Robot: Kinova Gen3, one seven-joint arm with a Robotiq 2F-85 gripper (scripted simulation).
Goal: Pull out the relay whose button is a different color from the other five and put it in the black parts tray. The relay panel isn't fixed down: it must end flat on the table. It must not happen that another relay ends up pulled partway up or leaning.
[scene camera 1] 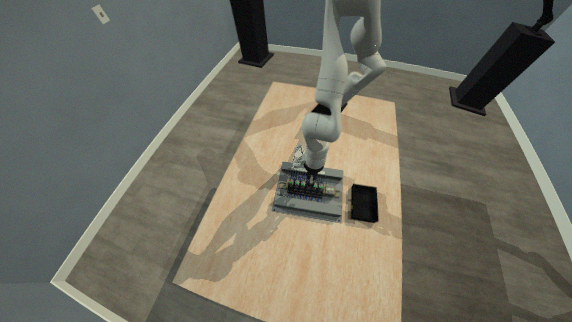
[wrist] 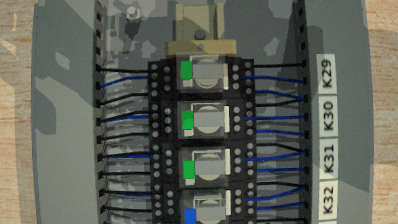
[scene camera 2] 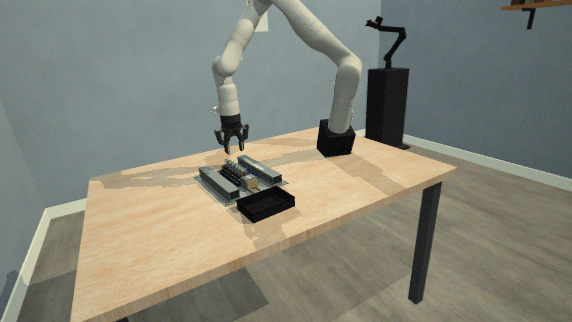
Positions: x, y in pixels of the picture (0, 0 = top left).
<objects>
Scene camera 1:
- black parts tray: 366, 204
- grey relay panel: 333, 178
</objects>
